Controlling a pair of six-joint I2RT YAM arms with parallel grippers.
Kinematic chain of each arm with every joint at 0, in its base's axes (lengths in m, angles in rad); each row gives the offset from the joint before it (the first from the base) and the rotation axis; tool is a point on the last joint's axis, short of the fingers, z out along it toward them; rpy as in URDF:
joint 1: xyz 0 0 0.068 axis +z
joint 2: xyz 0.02 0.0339 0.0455 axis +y
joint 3: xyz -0.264 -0.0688 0 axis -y
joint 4: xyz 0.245 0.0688 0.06 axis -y
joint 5: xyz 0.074 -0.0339 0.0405 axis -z
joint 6: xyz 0.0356 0 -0.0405 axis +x
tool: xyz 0 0 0 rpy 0 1.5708 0
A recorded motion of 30 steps. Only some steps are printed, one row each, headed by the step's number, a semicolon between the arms.
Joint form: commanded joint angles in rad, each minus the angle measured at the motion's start. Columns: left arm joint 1, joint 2, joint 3, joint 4, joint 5, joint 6; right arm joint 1, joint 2, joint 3, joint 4, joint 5, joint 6.
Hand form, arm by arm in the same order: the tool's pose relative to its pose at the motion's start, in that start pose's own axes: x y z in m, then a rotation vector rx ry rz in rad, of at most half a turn. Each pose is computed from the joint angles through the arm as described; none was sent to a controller.
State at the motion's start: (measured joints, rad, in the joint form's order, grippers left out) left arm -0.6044 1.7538 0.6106 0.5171 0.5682 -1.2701; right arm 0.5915 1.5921 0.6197 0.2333 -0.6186 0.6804
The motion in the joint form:
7: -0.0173 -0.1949 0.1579 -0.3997 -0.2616 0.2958; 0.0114 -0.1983 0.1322 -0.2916 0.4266 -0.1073
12: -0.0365 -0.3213 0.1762 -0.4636 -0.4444 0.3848; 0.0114 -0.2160 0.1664 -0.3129 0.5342 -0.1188
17: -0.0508 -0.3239 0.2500 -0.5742 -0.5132 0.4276; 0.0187 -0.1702 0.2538 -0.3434 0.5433 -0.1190
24: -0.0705 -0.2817 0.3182 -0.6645 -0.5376 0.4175; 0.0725 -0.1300 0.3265 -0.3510 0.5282 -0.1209
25: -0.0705 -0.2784 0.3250 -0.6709 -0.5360 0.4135; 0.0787 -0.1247 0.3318 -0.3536 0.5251 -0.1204
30: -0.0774 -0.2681 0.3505 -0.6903 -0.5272 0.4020; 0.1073 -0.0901 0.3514 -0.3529 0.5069 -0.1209
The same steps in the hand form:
7: -0.0029 -0.0582 -0.0282 -0.1503 -0.2035 0.2838; -0.0265 0.0433 -0.0421 0.3194 -0.2721 -0.1281
12: 0.0049 -0.0850 -0.0534 -0.1754 -0.3796 0.4106; -0.0351 0.0516 -0.0501 0.3907 -0.3575 -0.1472
17: 0.0051 -0.1000 -0.0567 -0.2426 -0.4097 0.4481; -0.0509 0.0644 -0.0463 0.3882 -0.3669 -0.1553
24: 0.0049 -0.1068 -0.0487 -0.3028 -0.3868 0.4315; -0.0561 0.0858 -0.0339 0.3356 -0.3426 -0.1990
25: 0.0045 -0.1078 -0.0484 -0.3038 -0.3846 0.4268; -0.0558 0.0873 -0.0320 0.3315 -0.3348 -0.2016
30: 0.0050 -0.1131 -0.0464 -0.2993 -0.3711 0.4185; -0.0538 0.0914 -0.0200 0.3115 -0.2944 -0.2155

